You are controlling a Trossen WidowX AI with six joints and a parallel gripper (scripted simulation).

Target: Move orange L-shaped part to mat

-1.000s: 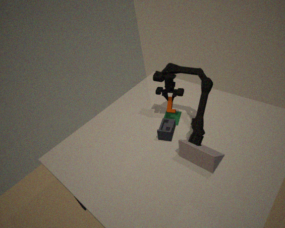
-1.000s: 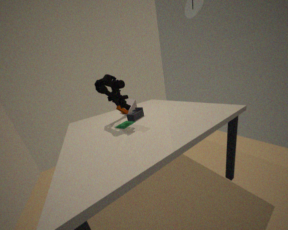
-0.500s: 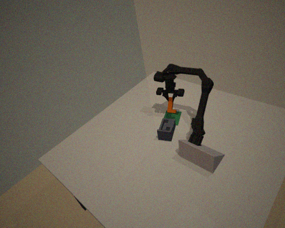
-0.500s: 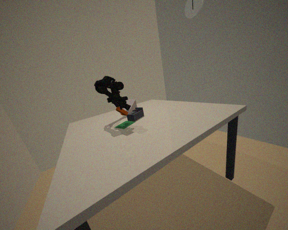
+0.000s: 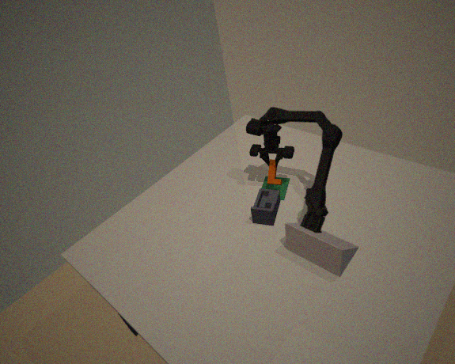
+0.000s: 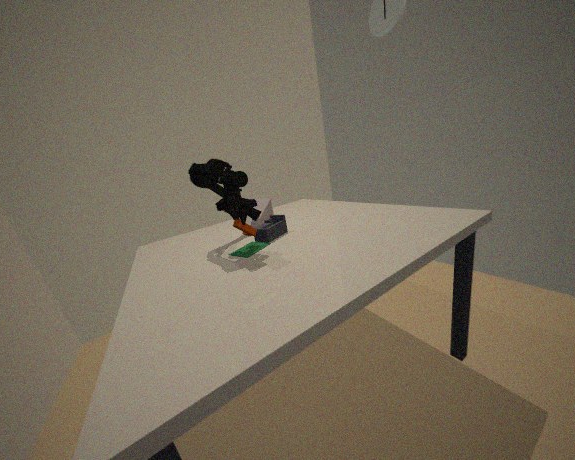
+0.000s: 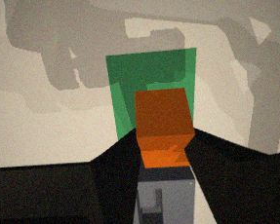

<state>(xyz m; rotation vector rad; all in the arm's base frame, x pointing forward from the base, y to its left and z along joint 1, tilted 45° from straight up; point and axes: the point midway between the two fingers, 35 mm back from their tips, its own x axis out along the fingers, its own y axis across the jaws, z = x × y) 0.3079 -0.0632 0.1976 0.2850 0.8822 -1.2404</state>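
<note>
Now: the green mat 1 cm behind my gripper tip, 1 cm to the left of it and 13 cm below it. From my gripper tip the other things lie so: orange L-shaped part: 3 cm behind, 2 cm to the left, 3 cm below.
</note>
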